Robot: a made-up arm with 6 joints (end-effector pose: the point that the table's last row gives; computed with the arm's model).
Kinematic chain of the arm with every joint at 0, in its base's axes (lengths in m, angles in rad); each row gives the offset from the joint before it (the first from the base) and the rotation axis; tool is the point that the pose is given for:
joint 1: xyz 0 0 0.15 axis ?
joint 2: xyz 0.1 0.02 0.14 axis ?
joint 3: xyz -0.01 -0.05 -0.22 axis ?
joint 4: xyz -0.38 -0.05 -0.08 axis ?
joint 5: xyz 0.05 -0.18 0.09 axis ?
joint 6: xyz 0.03 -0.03 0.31 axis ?
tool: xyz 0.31 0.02 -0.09
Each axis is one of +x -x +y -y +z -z.
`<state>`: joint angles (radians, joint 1 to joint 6).
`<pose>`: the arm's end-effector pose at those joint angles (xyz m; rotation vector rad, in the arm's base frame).
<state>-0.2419 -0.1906 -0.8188 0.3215 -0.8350 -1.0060</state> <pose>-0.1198 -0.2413 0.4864 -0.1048 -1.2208 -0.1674</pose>
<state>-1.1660 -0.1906 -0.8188 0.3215 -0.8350 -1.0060</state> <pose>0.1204 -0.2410 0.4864 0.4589 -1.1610 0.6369</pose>
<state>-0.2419 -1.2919 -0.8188 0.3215 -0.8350 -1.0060</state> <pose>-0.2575 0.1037 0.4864 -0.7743 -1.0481 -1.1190</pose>
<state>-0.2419 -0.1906 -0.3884 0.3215 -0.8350 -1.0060</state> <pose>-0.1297 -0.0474 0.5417 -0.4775 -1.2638 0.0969</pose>
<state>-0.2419 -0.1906 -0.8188 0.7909 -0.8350 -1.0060</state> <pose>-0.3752 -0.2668 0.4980 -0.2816 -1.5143 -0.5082</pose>
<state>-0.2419 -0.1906 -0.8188 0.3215 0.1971 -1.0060</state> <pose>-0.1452 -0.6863 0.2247 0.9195 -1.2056 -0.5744</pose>
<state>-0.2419 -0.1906 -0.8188 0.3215 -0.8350 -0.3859</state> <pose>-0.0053 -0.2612 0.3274 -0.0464 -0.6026 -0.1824</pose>
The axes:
joint 1: -z
joint 2: +z
joint 3: -x
joint 4: -y
joint 5: +x
joint 6: +y

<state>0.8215 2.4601 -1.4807 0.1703 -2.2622 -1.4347</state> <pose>-0.2061 -0.2125 0.2819 0.5107 -1.6817 1.6801</pose>
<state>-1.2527 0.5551 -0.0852 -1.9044 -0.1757 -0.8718</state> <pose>0.1520 0.1740 -0.5379 -0.9147 0.7860 1.8454</pose>
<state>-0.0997 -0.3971 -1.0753 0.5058 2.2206 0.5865</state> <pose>-0.1325 -0.1785 -0.1249 2.5645 -1.0705 1.2361</pose>
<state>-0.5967 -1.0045 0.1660 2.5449 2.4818 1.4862</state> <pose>-0.4596 -0.0126 -0.0363 -1.1019 -0.0087 2.0027</pose>
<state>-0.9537 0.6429 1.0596 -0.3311 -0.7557 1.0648</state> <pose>0.2505 -0.1179 0.2598 -1.8038 -0.3643 0.0580</pose>
